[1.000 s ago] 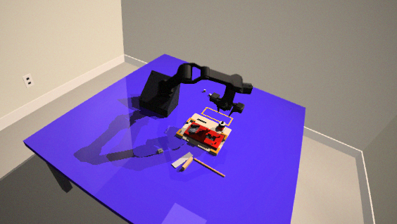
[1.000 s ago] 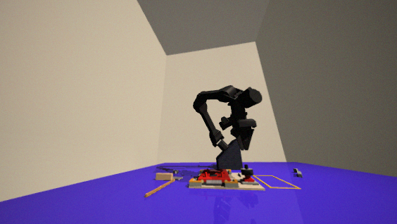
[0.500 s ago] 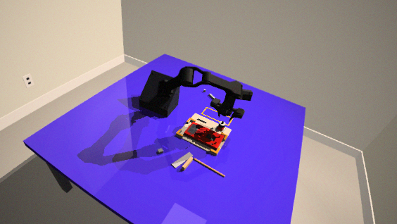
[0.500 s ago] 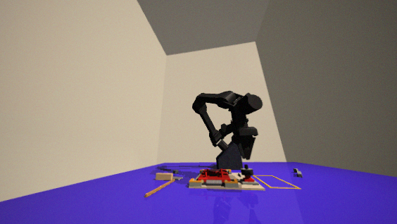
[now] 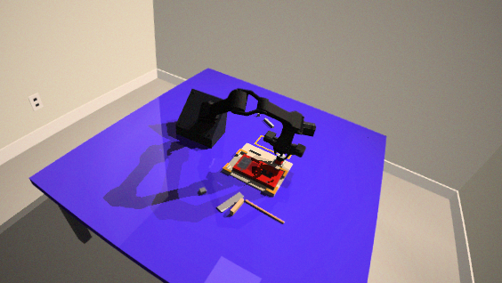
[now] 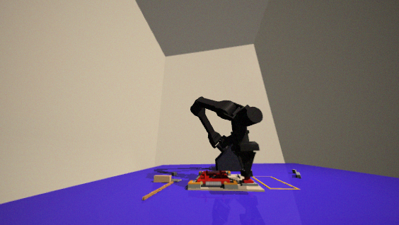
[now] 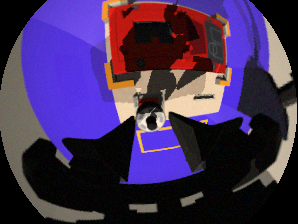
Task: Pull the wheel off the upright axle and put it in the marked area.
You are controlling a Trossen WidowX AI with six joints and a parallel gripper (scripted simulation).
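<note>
The grey wheel lies right at my gripper tip. The rest, counted from my gripper tip: upright axle right at my gripper tip; thin wooden stick 40 mm ahead, 290 mm to the right, 40 mm below; wooden block 60 mm behind, 330 mm to the right, 30 mm below.
</note>
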